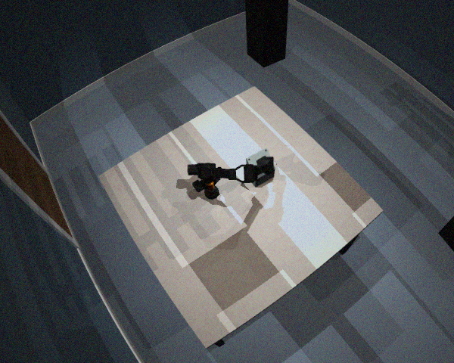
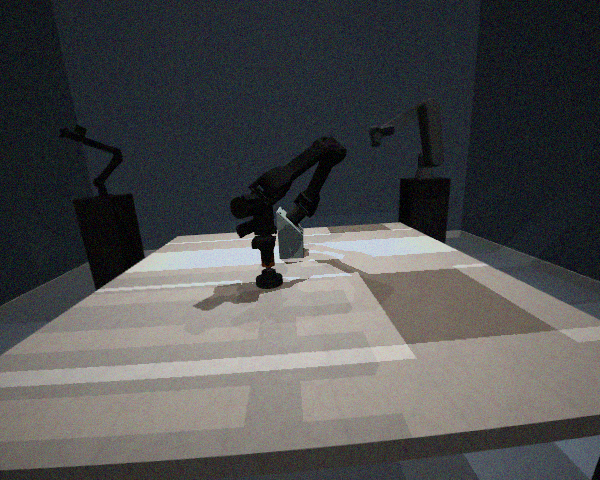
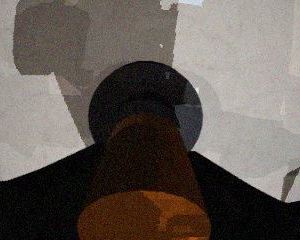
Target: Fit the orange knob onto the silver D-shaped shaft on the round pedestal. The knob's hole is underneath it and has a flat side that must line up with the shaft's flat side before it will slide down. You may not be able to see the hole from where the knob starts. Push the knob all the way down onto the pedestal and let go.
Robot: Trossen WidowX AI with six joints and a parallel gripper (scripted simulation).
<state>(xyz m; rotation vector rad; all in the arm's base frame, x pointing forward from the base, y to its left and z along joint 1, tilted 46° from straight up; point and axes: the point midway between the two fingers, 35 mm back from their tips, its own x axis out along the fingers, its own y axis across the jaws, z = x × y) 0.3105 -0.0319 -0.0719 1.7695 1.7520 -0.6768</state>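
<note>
Right now my gripper tip is 30 mm below the orange knob. The rest, counted from my gripper tip: round pedestal: 40 mm below.
</note>
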